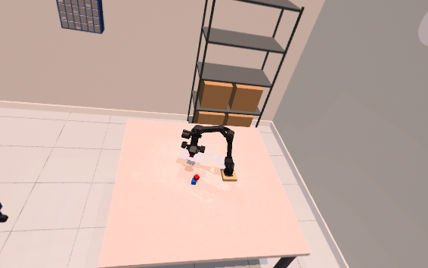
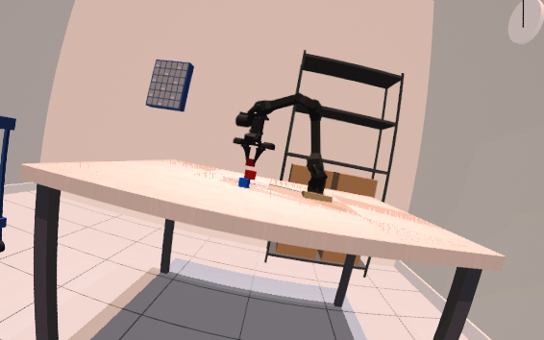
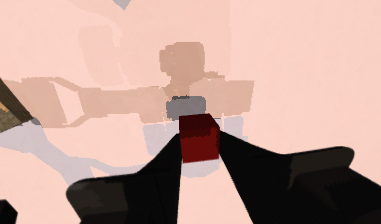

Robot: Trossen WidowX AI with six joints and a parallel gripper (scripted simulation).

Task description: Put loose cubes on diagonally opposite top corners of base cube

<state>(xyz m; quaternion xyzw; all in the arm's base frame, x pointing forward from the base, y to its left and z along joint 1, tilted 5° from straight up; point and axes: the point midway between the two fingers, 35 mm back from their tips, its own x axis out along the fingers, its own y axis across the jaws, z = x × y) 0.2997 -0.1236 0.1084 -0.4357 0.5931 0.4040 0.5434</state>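
My gripper tip is 10 mm past the blue base cube, 210 mm to the right of it and 70 mm above it.
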